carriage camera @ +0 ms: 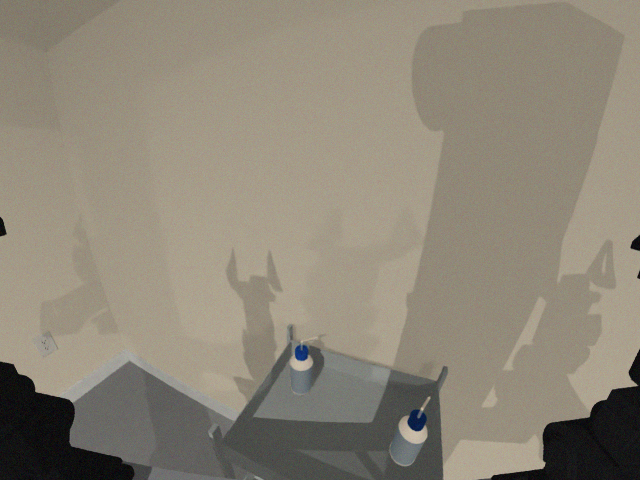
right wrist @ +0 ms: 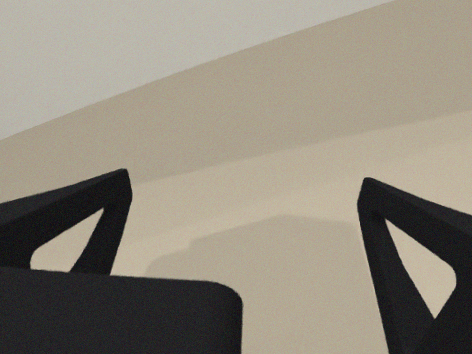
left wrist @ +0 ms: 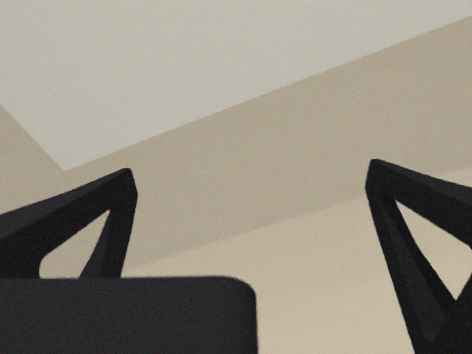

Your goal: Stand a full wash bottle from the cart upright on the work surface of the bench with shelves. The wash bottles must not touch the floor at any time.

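Frame: origin at the left arm's base, x up, y right, z ahead, level; centimetres.
Where they show: left gripper, between the fingertips: point(left wrist: 249, 177); right gripper, between the fingertips: point(right wrist: 244, 186).
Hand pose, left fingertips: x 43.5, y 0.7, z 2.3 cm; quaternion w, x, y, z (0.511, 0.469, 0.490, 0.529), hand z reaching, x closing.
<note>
Each offset is from my left fingertips to the centre of the thing. Level surfaces: height alone.
A wash bottle @(dz +32.9, dx -54.1, dy +31.4 cm) point(carriage camera: 301, 373) with a blue cap and grey-blue lower part stands upright near the back left of the grey cart's point(carriage camera: 379, 375) top tray. A second, similar wash bottle @(dz +15.7, dx -54.1, dy +55.6 cm) point(carriage camera: 408, 439) stands upright nearer, at the tray's right side. Both look filled in their lower parts. My left gripper point(left wrist: 249, 177) is open and empty, pointed at wall and ceiling in the left wrist view. My right gripper point(right wrist: 244, 186) is open and empty, pointed at the wall in the right wrist view. Both are apart from the bottles. The bench with shelves does not show.
The cart's upright posts point(carriage camera: 290, 333) point(carriage camera: 442, 378) rise above its tray's back corners. A beige wall point(carriage camera: 310, 155) stands behind the cart, with shadows of the robot on it. Grey floor @(dx -129.0 cm) point(carriage camera: 113, 408) lies left of the cart. Dark arm parts show at both lower corners of the carriage view.
</note>
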